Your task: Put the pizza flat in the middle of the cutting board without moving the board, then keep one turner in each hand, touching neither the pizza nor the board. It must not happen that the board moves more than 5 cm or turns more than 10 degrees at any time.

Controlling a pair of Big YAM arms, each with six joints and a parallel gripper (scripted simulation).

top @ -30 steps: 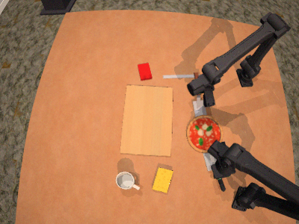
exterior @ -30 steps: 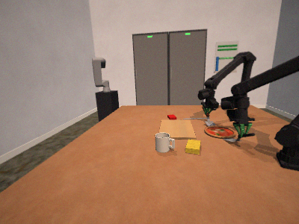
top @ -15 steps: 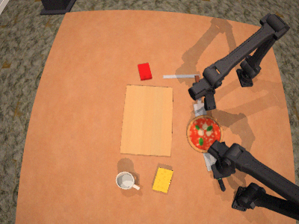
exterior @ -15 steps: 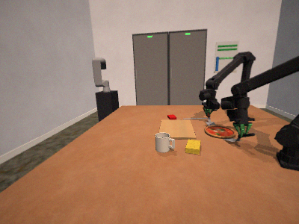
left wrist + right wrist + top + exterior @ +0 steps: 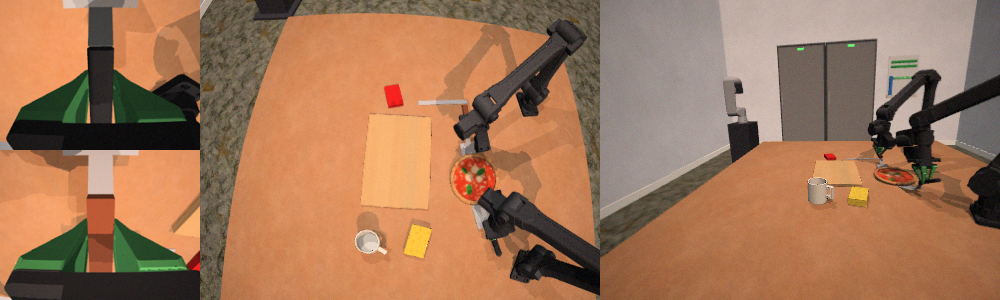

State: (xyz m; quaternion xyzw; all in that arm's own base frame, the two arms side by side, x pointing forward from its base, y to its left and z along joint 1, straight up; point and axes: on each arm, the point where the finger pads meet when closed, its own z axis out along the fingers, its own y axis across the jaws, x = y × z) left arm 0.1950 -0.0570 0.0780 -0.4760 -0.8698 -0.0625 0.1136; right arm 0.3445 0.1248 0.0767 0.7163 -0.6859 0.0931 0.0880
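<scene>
Now: the pizza 6 cm behind my right hand, 17 cm to the left of it and 6 cm below it. Also, from my right hand: wooden cutting board (24 cm ahead, 14 cm to the left, 7 cm below); thin grey strip (9 cm ahead, 14 cm to the right, 8 cm below); brown-handled turner (1 cm behind, 3 cm to the left, 3 cm below).
</scene>
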